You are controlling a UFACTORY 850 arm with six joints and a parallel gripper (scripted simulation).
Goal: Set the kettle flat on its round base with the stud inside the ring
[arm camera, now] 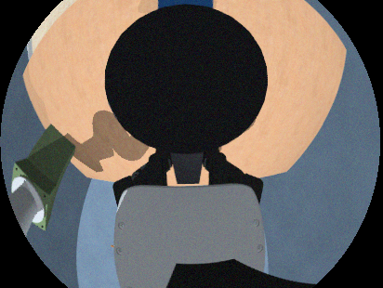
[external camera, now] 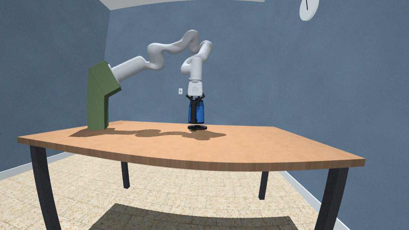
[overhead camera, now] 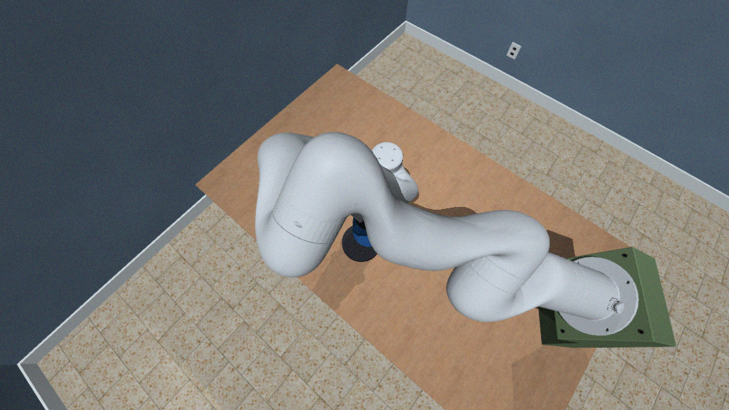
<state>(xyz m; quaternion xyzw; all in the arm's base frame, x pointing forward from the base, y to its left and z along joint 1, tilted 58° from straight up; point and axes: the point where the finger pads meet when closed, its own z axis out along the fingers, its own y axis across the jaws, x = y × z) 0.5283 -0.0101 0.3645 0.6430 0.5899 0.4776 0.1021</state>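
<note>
Now: the blue kettle 10 mm behind my hand, 30 mm to the left of it and 50 mm below it. The rest, counted from my hand: black round base: 20 mm behind, 110 mm to the left, 180 mm below.
</note>
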